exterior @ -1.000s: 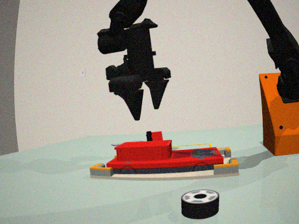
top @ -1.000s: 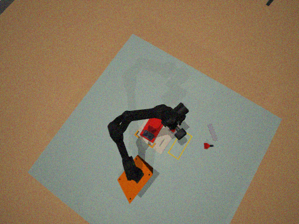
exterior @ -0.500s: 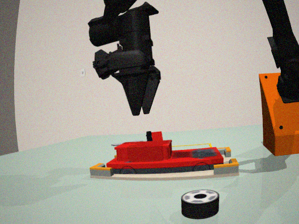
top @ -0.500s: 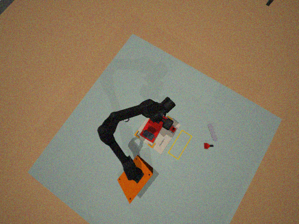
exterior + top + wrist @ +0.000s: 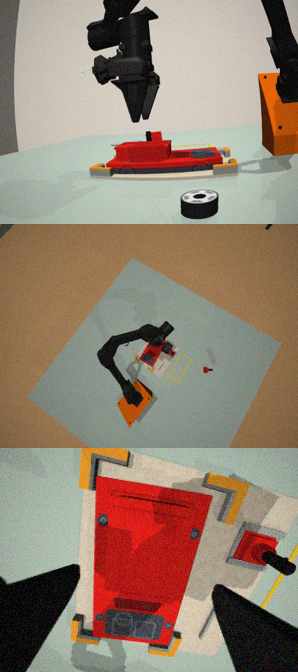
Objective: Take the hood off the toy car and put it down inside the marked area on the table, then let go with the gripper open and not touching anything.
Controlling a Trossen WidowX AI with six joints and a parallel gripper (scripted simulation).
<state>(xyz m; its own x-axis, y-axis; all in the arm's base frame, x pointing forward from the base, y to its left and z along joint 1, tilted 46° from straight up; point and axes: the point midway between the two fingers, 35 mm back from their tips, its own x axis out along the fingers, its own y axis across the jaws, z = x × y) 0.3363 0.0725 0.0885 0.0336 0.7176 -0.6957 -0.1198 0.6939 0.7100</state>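
The hood is 50 mm below my gripper tip. The rest, counted from my gripper tip: beige fixture plate: 80 mm below, 40 mm behind, 30 mm to the right; pale grey strip: 350 mm to the right, 180 mm ahead, 90 mm below.
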